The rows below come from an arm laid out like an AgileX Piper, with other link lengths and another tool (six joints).
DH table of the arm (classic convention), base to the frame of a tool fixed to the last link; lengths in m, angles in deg. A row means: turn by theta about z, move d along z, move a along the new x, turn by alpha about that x. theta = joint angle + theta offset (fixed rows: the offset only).
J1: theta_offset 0, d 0.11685, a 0, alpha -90
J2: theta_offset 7.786, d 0, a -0.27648, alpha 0
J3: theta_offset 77.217, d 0, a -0.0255, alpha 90
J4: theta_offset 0, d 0.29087, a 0, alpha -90
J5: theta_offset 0, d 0, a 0, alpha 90
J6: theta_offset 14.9, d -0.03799, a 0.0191, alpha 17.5
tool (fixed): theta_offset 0, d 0.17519, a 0, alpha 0
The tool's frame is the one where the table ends.
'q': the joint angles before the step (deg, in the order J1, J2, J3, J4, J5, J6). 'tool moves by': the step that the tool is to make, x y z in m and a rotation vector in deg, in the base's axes. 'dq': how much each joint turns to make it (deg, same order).
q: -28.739, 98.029, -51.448, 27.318, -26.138, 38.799
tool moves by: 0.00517, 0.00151, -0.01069, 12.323, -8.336, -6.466
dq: -1.530, 1.900, -0.043, -0.178, 0.224, 16.080
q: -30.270, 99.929, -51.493, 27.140, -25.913, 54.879
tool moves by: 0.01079, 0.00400, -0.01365, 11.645, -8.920, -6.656
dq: -0.324, 3.221, 0.000, 0.000, -1.796, 16.550
